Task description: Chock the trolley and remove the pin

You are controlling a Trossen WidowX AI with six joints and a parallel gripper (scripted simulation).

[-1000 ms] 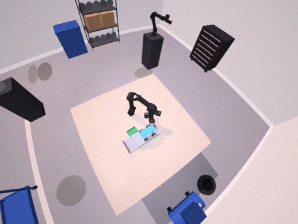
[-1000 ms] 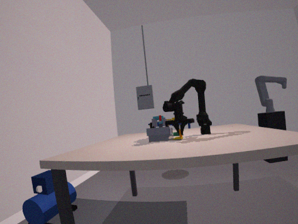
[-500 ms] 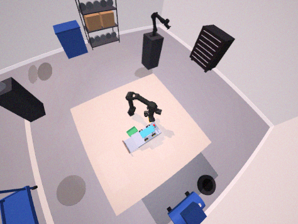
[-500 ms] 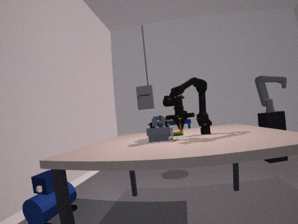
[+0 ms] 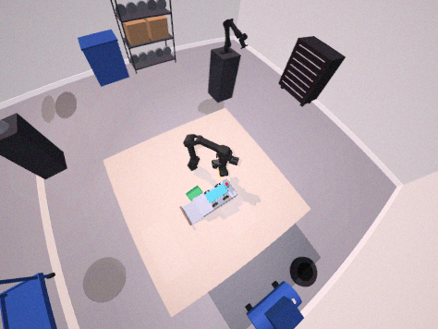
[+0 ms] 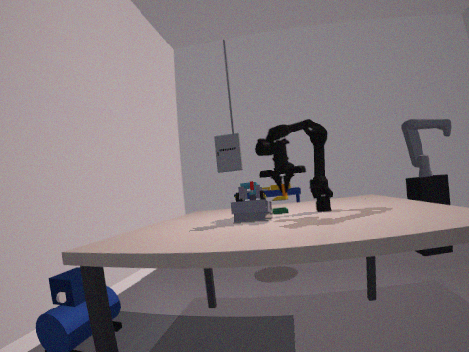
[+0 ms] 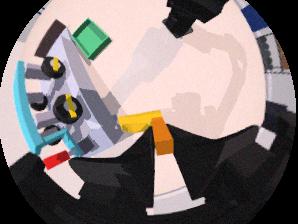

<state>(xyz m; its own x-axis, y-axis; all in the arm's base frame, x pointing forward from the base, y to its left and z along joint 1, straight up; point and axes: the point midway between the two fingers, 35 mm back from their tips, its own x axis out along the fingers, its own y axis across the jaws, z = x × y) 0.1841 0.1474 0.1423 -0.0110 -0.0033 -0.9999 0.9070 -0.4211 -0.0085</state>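
Right now my gripper tip is 140 mm short of the red-headed stop pin, 40 mm to the left of it and 20 mm below it. The rest, counted from my gripper tip: yellow chock (20 mm ahead, 10 mm to the right, 10 mm below); cyan trolley (150 mm ahead, 150 mm to the right).
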